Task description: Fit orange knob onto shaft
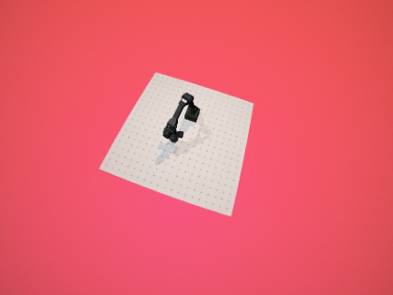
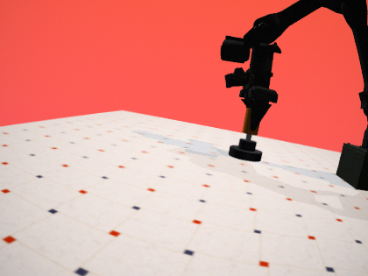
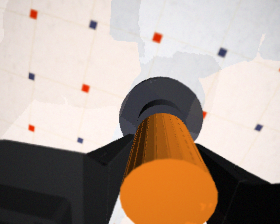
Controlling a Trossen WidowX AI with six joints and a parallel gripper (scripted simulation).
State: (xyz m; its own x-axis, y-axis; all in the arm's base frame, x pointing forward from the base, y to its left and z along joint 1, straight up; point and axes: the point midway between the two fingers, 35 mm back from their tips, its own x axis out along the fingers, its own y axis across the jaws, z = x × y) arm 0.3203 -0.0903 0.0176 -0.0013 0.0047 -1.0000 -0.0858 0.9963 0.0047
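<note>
The black round pedestal is 40 mm below my gripper tip. From my gripper tip the other things lie so: orange knob (30 mm above).
</note>
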